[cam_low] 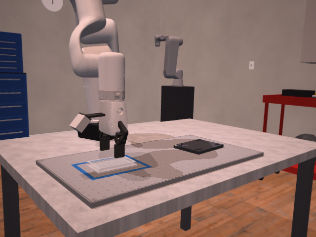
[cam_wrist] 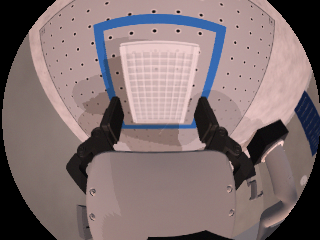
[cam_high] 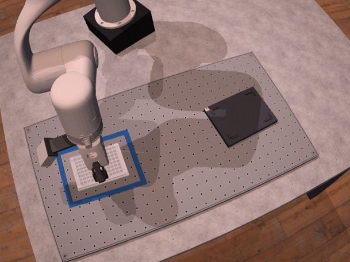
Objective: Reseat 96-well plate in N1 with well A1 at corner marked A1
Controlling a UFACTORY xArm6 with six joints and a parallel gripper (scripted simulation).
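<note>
Right now my hand is 40 mm above the 96-well plate. Also, from my hand: plate nest N1 (390 mm to the left, 40 mm below, 10 mm behind); then small A1 mark (310 mm to the left, 50 mm behind, 40 mm below).
</note>
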